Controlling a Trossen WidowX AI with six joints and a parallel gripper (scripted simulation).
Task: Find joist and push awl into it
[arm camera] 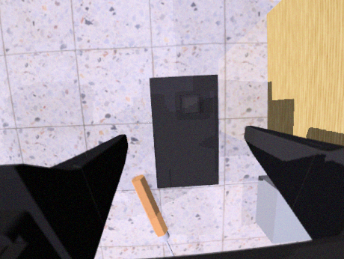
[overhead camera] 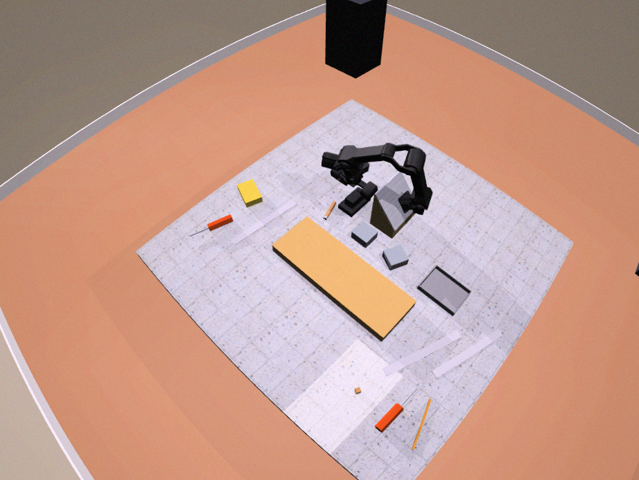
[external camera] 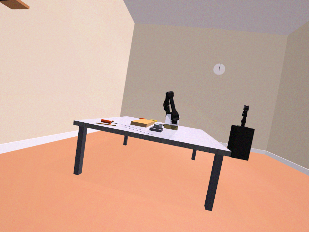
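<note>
Now: gripper tip 30 mm above the stud finder and 10 mm past it. Also, from my gripper tip: grey tray: 500 mm to the left, 80 mm ahead, 60 mm below; yellow block: 340 mm to the right, 260 mm ahead, 50 mm below; awl: 130 mm ahead, 60 mm below, 30 mm to the right.
</note>
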